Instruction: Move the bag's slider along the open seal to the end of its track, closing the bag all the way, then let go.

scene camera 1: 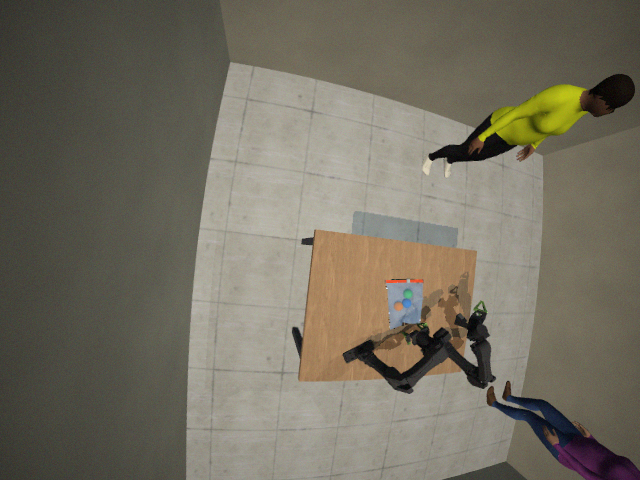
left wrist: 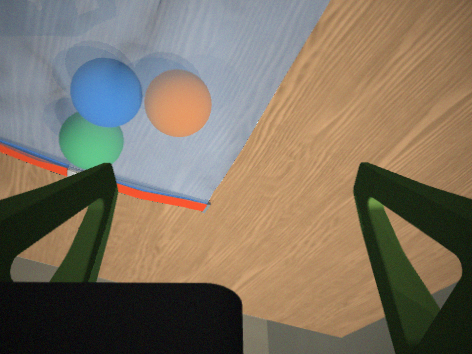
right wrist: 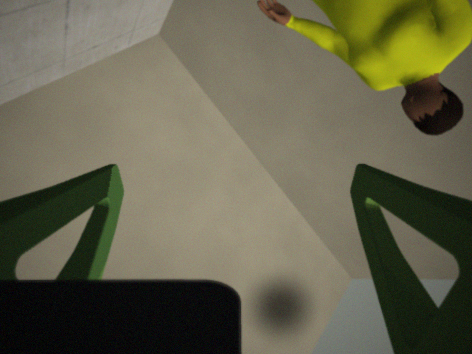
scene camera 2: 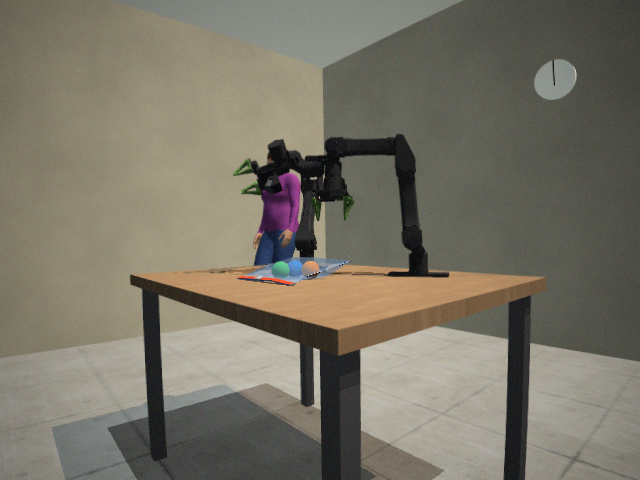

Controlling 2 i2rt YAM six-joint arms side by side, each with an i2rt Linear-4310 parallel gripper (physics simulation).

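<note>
The translucent blue bag (scene camera 1: pixel 395 291) (scene camera 2: pixel 330 264) (left wrist: pixel 225 100) lies on the table with a red seal strip (scene camera 1: pixel 395 281) (scene camera 2: pixel 279 281) (left wrist: pixel 160 197) along one edge. The small whitish slider (scene camera 1: pixel 408 281) (scene camera 2: pixel 260 277) (left wrist: pixel 73 172) sits partway along the strip, right of its middle in scene camera 1, with red strip on both sides. A finger partly hides it in the left wrist view. My left gripper (scene camera 1: pixel 415 332) (scene camera 2: pixel 331 219) (left wrist: pixel 235 176) is open, pointing down high above the table. My right gripper (scene camera 1: pixel 480 306) (scene camera 2: pixel 238 183) (right wrist: pixel 236 177) is open, raised and pointing away from the bag.
Green (scene camera 1: pixel 407 293) (scene camera 2: pixel 280 269) (left wrist: pixel 91 142), blue (scene camera 1: pixel 406 303) (scene camera 2: pixel 295 268) (left wrist: pixel 106 92) and orange (scene camera 1: pixel 398 306) (scene camera 2: pixel 310 268) (left wrist: pixel 178 103) balls lie within the bag's outline. The wooden table (scene camera 1: pixel 341 299) (scene camera 2: pixel 413 297) (left wrist: pixel 320 240) bears the bag. Two people stand beyond it.
</note>
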